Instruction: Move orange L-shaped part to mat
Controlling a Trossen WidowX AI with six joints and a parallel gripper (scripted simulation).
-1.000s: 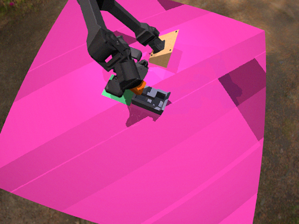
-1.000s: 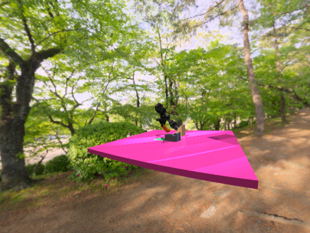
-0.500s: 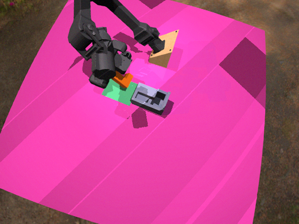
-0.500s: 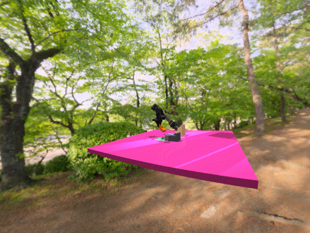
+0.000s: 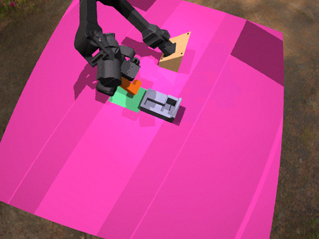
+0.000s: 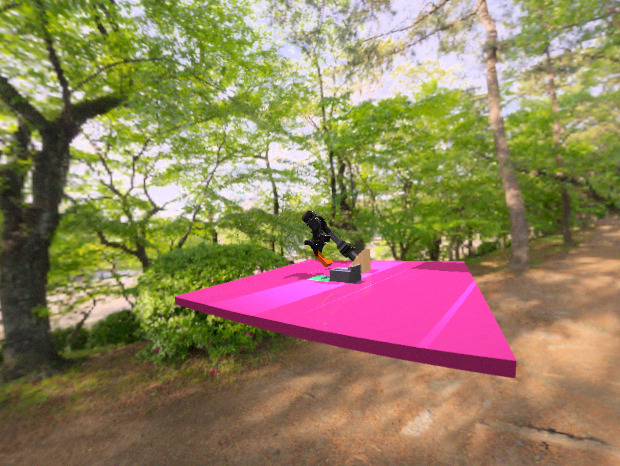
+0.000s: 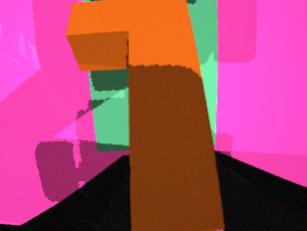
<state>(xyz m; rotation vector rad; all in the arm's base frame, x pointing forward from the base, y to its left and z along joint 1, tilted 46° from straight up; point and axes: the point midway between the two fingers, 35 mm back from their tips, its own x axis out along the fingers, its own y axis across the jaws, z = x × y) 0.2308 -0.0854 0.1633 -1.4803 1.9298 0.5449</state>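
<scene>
Now: gripper tip 15 cm above the green mat and 2 cm to the right of it. The rest, counted from my gripper tip: orange L-shaped part (4 cm to the left, 3 cm below, 1 cm behind).
</scene>
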